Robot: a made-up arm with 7 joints. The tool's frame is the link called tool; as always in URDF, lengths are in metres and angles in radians. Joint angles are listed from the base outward.
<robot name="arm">
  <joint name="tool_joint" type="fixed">
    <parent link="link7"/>
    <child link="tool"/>
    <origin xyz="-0.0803 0.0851 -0.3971" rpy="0 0 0"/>
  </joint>
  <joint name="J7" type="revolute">
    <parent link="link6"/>
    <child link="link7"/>
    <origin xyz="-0.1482 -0.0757 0.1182" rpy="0 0 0"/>
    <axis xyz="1 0 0"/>
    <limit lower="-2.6" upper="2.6"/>
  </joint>
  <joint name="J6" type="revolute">
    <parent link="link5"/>
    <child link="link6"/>
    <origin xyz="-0.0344 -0.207 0.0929" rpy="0 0 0"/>
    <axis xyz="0 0 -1"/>
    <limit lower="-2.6" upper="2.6"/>
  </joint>
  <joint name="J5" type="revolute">
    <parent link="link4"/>
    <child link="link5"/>
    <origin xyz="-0.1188 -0.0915 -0.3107" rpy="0 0 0"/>
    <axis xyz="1 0 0"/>
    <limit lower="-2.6" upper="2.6"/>
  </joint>
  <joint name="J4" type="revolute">
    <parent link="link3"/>
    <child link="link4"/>
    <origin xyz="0.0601 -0.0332 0.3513" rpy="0 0 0"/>
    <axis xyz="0 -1 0"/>
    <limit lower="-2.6" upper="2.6"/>
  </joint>
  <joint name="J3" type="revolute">
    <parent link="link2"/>
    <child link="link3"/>
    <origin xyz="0.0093 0.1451 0.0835" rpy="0 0 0"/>
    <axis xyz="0 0 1"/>
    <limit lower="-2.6" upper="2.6"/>
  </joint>
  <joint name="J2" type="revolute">
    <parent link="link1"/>
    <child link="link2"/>
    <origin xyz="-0.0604 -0.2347 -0.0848" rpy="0 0 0"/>
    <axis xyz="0 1 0"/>
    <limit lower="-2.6" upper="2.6"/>
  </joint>
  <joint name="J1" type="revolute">
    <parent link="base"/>
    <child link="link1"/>
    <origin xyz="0 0 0.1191" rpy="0 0 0"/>
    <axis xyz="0 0 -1"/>
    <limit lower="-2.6" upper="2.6"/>
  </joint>
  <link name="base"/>
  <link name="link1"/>
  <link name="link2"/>
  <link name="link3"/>
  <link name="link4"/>
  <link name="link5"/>
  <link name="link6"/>
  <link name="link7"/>
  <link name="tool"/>
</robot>
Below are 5 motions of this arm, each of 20 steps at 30 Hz.
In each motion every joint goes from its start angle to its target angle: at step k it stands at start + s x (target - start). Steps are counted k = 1, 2, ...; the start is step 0. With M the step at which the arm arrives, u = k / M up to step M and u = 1 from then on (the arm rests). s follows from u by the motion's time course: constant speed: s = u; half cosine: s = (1 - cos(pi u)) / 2; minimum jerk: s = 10 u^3 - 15 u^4 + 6 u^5.
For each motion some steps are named. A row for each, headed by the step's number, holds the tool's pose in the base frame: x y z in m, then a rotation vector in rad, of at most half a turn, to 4 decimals.
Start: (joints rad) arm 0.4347 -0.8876 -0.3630 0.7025 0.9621 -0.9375 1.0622
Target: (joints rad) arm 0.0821 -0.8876 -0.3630 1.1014 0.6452 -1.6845 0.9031
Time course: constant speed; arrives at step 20
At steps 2, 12, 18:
2: -0.1038 -0.3804 -0.2381 0.1474 -1.1415 1.5620
12: 0.0517 -0.5930 -0.1039 -0.4356 -1.0319 1.6449
18: 0.1229 -0.6929 0.0111 -0.7795 -0.9741 1.6374

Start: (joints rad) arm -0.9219 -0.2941 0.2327 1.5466 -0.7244 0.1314 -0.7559
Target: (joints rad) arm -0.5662 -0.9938 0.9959 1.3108 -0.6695 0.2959 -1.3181
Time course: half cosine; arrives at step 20
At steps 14, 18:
14: 0.4772 -0.2837 0.2997 0.1674 -1.8707 -0.7720
18: 0.4273 -0.3126 0.3445 0.1588 -1.9715 -0.8227

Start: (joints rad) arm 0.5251 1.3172 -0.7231 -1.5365 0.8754 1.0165 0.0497
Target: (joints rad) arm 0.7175 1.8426 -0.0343 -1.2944 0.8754 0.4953 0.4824
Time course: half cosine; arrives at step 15
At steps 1, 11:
1: 0.5356 -0.1183 0.4517 0.2260 -1.7018 1.5088
11: 0.4326 -0.4047 0.2414 0.0342 -2.0746 1.5649

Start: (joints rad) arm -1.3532 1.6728 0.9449 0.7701 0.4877 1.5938 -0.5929
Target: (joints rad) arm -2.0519 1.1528 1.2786 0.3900 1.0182 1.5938 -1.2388
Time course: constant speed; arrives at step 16
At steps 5, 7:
5: 0.1507 -0.2104 0.0227 -1.5883 1.4598 0.8902
7: 0.2259 -0.1839 0.0339 -1.7272 1.4180 1.0925

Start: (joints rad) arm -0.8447 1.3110 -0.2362 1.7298 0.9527 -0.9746 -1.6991
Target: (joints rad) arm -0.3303 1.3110 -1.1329 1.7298 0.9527 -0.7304 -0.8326
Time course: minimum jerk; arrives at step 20
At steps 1, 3, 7, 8, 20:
1: 1.1743 -0.0490 -0.3899 -0.3607 -1.6933 0.8407
3: 1.1767 -0.0743 -0.3801 -0.3819 -1.6808 0.8553
7: 1.1684 -0.2842 -0.2952 -0.5521 -1.5488 0.9567
8: 1.1513 -0.3665 -0.2592 -0.6158 -1.4839 0.9868
20: 0.7308 -0.9003 0.0864 -1.0009 -0.7882 0.9795

